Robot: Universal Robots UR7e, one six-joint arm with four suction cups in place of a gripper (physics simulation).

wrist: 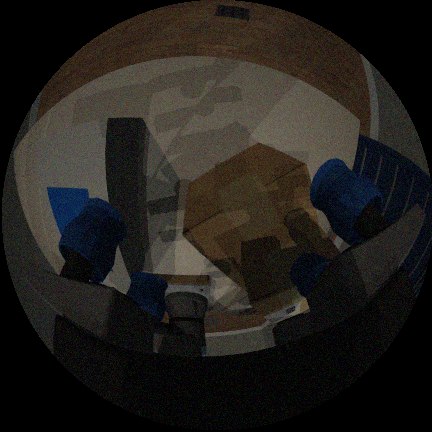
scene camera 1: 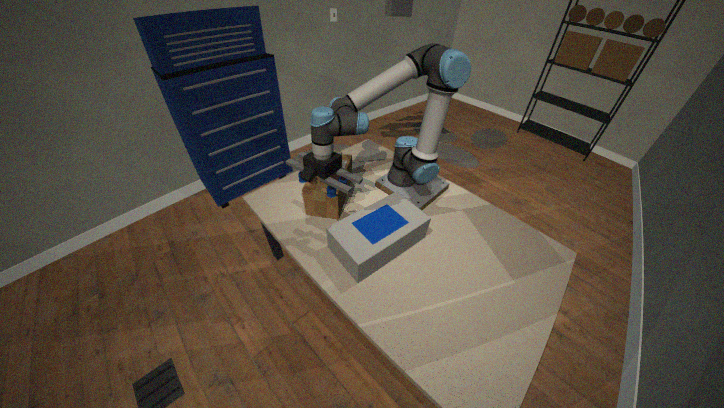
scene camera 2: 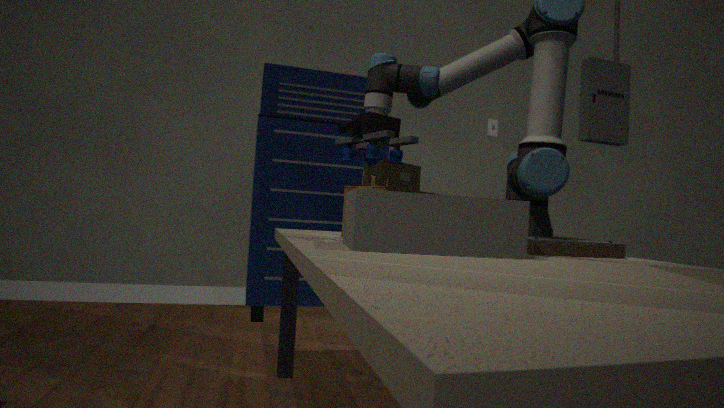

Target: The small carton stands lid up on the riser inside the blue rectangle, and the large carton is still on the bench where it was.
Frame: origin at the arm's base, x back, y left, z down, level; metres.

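Seen in the pictures: hand, its tool point: (wrist: 222, 249) (scene camera 1: 322, 182) (scene camera 2: 370, 161); arm's base, origin of its link: (wrist: 185, 300) (scene camera 1: 401, 178).
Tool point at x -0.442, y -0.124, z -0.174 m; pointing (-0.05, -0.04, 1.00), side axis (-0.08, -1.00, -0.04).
Observation:
Offsets run from my tool point to a thing's top centre. Level surfaces: height alone.
The small carton (scene camera 2: 397, 177) (scene camera 1: 347, 161) stands on top of the large carton @[dz +0.065, dx +0.141, dy -0.103 m] (scene camera 1: 318, 202) (wrist: 238, 189) at the back left of the bench @[dz +0.213 m] (scene camera 1: 455, 284) (scene camera 2: 506, 304). My suction gripper (scene camera 1: 324, 175) (scene camera 2: 374, 152) sits low over both. Its blue cups touch the left part of the small carton's lid, so I take it as gripped. The small carton still rests on the large one. The grey riser @[dz +0.093, dx +0.042, dy +0.250 m] (scene camera 1: 354, 248) (scene camera 2: 435, 223) stands in front of the cartons. Its blue rectangle @[dz +0.093, dx +0.042, dy +0.250 m] (scene camera 1: 379, 223) (wrist: 64, 201) is bare. In scene camera 2 the riser hides most of the large carton.
A blue drawer cabinet (scene camera 1: 222, 111) (scene camera 2: 303, 177) stands close behind the cartons, off the bench's left edge. The arm's base plate (scene camera 1: 430, 195) is bolted at the back of the bench, right of the cartons. A black shelf rack (scene camera 1: 572, 106) stands in the far right corner.

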